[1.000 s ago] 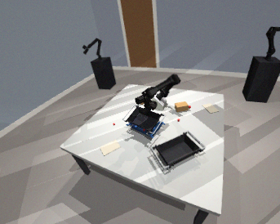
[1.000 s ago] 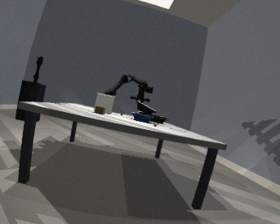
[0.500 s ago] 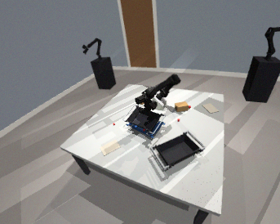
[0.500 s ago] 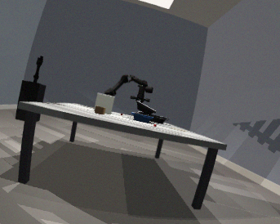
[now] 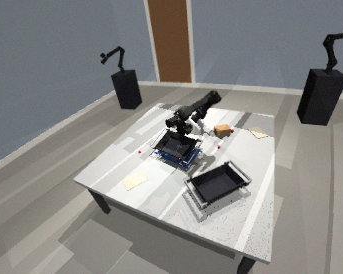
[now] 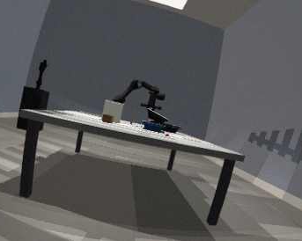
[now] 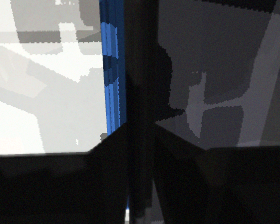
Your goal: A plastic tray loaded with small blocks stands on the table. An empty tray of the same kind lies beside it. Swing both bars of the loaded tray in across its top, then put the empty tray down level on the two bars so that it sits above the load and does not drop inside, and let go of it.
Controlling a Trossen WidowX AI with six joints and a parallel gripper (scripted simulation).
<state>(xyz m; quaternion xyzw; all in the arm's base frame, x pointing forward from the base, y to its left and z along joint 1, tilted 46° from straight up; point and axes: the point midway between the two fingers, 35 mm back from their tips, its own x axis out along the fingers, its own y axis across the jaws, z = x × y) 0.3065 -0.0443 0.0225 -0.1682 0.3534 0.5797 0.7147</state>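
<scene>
Now: gripper tip 7 cm short of the dark tray, 2 cm to the left of it and 1 cm below it. Round my gripper tip: brown box (31 cm behind, 25 cm to the left, 9 cm below).
</scene>
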